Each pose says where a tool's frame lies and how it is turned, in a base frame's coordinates. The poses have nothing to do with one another.
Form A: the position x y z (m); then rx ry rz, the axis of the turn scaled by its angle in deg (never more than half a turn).
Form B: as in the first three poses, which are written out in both.
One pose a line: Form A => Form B
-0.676, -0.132, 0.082, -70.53, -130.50, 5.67 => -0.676, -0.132, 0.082, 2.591, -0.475, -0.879, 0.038
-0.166, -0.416, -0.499, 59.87, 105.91, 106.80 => -0.166, -0.416, -0.499, 2.825, 0.370, 0.654, 0.660
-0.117, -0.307, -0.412, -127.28, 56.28, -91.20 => -0.117, -0.307, -0.412, 2.904, -0.765, 0.338, -0.548
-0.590, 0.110, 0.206, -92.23, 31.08, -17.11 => -0.590, 0.110, 0.206, 1.725, -0.933, 0.315, -0.173
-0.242, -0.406, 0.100, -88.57, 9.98, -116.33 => -0.242, -0.406, 0.100, 2.558, -0.604, 0.068, -0.794
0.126, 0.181, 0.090, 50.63, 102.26, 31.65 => 0.126, 0.181, 0.090, 2.067, 0.428, 0.864, 0.267
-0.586, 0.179, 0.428, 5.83, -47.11, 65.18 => -0.586, 0.179, 0.428, 1.407, 0.072, -0.584, 0.808
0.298, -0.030, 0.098, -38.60, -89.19, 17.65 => 0.298, -0.030, 0.098, 1.724, -0.391, -0.903, 0.179
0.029, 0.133, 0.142, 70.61, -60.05, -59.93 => 0.029, 0.133, 0.142, 1.926, 0.640, -0.544, -0.543
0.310, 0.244, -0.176, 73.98, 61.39, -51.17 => 0.310, 0.244, -0.176, 1.901, 0.679, 0.564, -0.470
